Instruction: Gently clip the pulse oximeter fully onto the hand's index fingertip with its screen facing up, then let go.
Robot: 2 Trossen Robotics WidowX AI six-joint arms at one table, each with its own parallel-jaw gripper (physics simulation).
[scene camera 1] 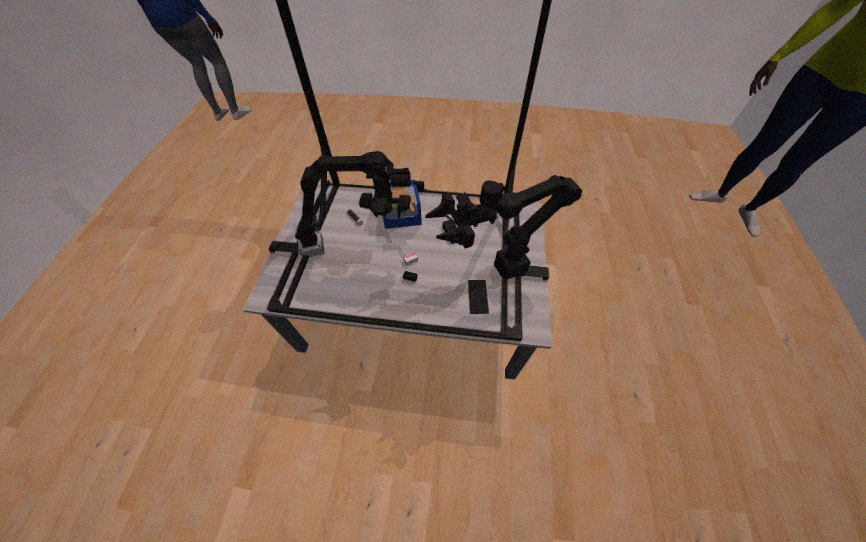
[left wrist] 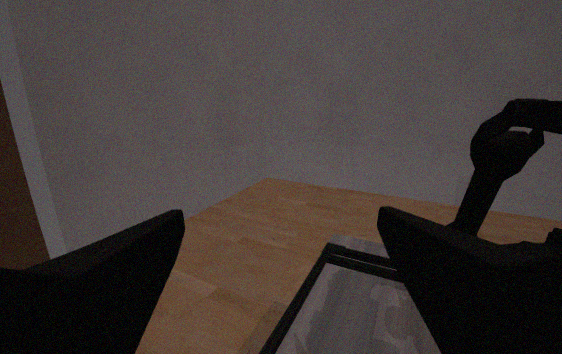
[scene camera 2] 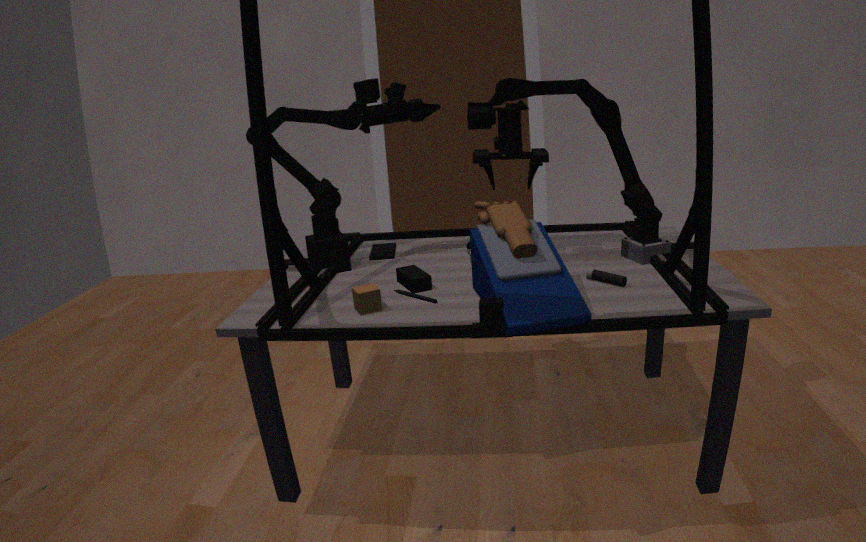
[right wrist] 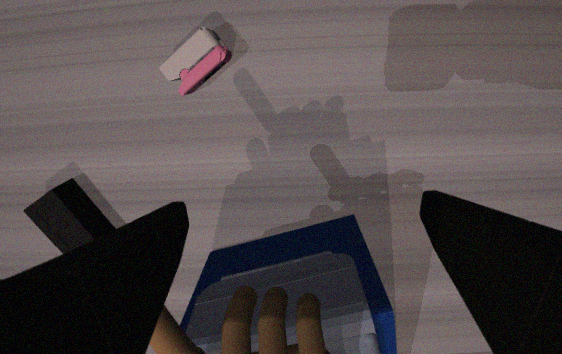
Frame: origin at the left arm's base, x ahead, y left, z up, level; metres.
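Seen in the pictures: left gripper, fingertip midpoint: [scene camera 1: 430,226] [left wrist: 282,218] [scene camera 2: 433,106]; right gripper, fingertip midpoint: [scene camera 1: 388,217] [scene camera 2: 511,189] [right wrist: 304,208]; left arm's base, link origin: [scene camera 1: 513,256] [scene camera 2: 325,236]; right arm's base, link origin: [scene camera 1: 309,241] [scene camera 2: 646,240].
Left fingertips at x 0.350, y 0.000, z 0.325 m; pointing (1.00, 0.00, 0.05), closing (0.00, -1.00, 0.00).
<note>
Offsets run from my left fingertips to a thing's middle.
The pulse oximeter @(dx +0.021, dy -0.199, dz -0.403 m) [scene camera 1: 410,258] [right wrist: 202,70], white and pink, lies on the table beyond the hand's stand; its screen cannot be made out. The tan hand [scene camera 2: 508,220] [right wrist: 273,320] rests on the grey pad of a blue wedge [scene camera 1: 402,221] [scene camera 2: 542,306] [right wrist: 300,242]; several fingers show in the right wrist view, another digit is partly hidden behind a gripper finger. My right gripper [scene camera 1: 385,207] [scene camera 2: 510,187] [right wrist: 304,208] is open and empty, pointing down above the hand. My left gripper [scene camera 1: 433,225] [scene camera 2: 439,107] [left wrist: 282,218] is open, empty and raised, away from the oximeter.
A black box @(dx -0.202, dy -0.272, dz -0.402 m) [scene camera 2: 413,278] [right wrist: 70,215], a pen @(dx -0.234, dy -0.351, dz -0.415 m) [scene camera 2: 415,296] and a wooden cube @(dx -0.349, dy -0.366, dz -0.394 m) [scene camera 2: 367,299] lie left of the wedge in scene camera 2. A dark cylinder @(dx +0.184, dy -0.529, dz -0.406 m) [scene camera 1: 354,217] [scene camera 2: 607,278], a small black object @(dx +0.053, dy -0.113, dz -0.403 m) [scene camera 1: 410,276] and a black slab @(dx -0.169, dy +0.068, dz -0.415 m) [scene camera 1: 478,296] [scene camera 2: 383,251] also lie on the table.
</note>
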